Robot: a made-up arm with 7 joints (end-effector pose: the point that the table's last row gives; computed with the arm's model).
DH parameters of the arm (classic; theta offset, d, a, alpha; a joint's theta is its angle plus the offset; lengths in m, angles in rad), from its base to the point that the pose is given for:
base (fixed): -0.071 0 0 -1.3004
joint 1: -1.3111 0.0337 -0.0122 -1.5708
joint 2: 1.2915 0 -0.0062 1.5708
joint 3: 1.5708 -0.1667 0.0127 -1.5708
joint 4: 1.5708 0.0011 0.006 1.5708
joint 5: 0 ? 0 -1.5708
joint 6: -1.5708 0 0.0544 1.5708
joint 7: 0 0 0 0
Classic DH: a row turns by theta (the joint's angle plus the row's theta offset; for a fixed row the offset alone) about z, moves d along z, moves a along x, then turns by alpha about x.
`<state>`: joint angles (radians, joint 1 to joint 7).
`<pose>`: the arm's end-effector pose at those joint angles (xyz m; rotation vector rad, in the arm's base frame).
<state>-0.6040 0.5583 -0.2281 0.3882 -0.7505 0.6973 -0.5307</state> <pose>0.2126 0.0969 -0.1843 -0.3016 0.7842 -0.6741</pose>
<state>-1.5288 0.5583 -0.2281 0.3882 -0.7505 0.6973 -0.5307</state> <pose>0.2917 0.0253 0.0531 0.0571 -0.0553 -0.9620</pose>
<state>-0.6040 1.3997 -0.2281 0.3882 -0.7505 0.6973 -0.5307</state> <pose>0.1885 0.2466 -0.0432 0.3446 0.8039 -0.0949</pose>
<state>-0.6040 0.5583 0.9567 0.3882 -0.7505 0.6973 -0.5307</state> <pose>0.1812 0.2275 -0.1195 -0.7615 -0.1027 0.0055</pose>
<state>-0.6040 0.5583 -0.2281 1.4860 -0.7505 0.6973 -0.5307</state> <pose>0.1077 0.1744 -0.2609 -0.6435 1.4932 0.1689</pose>
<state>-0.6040 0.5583 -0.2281 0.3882 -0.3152 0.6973 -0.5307</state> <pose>0.2148 0.1118 -0.1832 0.1275 0.8582 -0.5429</pose>
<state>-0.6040 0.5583 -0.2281 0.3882 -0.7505 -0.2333 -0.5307</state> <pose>0.2299 0.1013 -0.1389 -0.1174 -0.1455 -0.6442</pose>
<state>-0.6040 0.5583 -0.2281 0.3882 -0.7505 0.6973 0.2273</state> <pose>0.2126 0.0969 -0.1843 0.0098 0.8232 0.0399</pose>
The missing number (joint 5, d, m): 0.0997
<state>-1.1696 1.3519 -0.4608 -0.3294 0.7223 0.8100 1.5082</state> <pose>0.1960 0.1215 0.0839 1.0881 -1.9111 1.7782</pose>
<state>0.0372 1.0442 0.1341 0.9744 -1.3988 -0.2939 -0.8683</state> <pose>0.0517 0.3087 -0.1399 -0.1693 0.1424 0.1797</pose>
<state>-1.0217 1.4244 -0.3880 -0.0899 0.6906 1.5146 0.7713</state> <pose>0.1746 0.1952 0.0694 1.5899 -0.3028 2.1153</pose>
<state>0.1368 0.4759 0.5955 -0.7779 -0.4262 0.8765 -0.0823</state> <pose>0.0872 0.1508 -0.1022 0.2100 0.3323 0.1905</pose>
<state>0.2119 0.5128 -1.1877 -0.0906 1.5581 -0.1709 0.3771</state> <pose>-0.0442 -0.0158 -0.2171 1.1135 -0.7413 -1.2532</pose>
